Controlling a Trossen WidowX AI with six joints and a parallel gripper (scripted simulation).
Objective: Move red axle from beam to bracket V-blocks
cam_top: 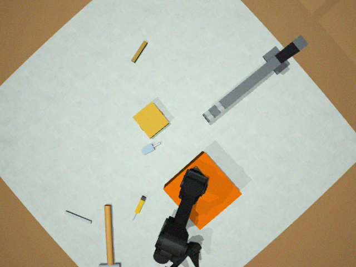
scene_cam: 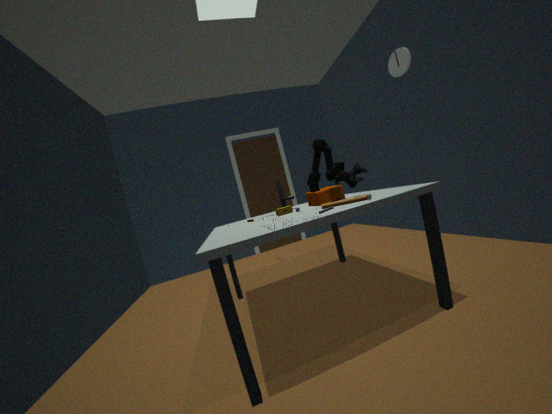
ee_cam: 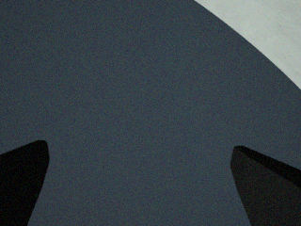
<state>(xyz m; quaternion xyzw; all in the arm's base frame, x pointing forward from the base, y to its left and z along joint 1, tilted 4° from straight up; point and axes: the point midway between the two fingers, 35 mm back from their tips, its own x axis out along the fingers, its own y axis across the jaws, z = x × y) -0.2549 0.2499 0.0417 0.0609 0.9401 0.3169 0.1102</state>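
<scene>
My gripper tip is now 48 cm short of the light blue block, 20 cm to the left of it and 12 cm above it. The rest, counted from my gripper tip: grey rod: 46 cm ahead, 24 cm to the left, 13 cm below; yellow-handled screwdriver: 32 cm ahead, 1 cm to the left, 13 cm below; yellow beam: 57 cm ahead, 27 cm to the right, 11 cm below.
</scene>
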